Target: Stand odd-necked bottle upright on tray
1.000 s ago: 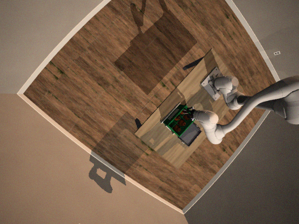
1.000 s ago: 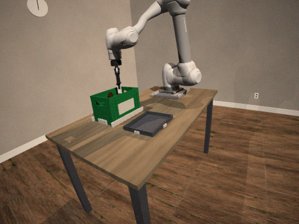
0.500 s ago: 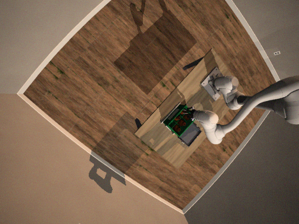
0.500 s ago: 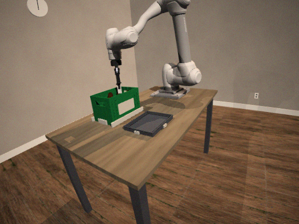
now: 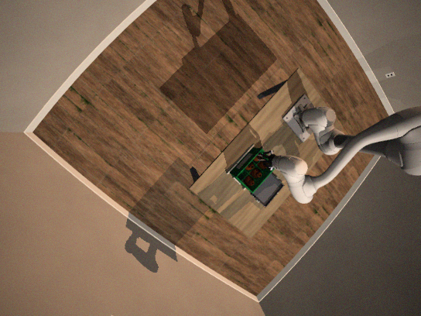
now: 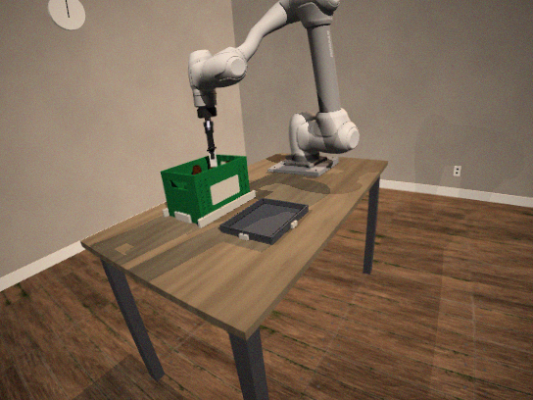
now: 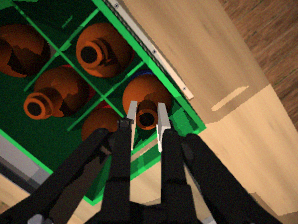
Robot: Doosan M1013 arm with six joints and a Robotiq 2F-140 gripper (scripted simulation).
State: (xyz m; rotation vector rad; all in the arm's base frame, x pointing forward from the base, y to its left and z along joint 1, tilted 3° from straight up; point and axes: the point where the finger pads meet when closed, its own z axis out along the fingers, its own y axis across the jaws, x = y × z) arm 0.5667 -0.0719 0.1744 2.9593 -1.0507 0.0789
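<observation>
My gripper is now 8 cm short of the green crate, 5 cm to the right of it and 9 cm above it. The rest, counted from my hand: dark grey tray: 7 cm ahead, 33 cm to the left, 16 cm below.
</observation>
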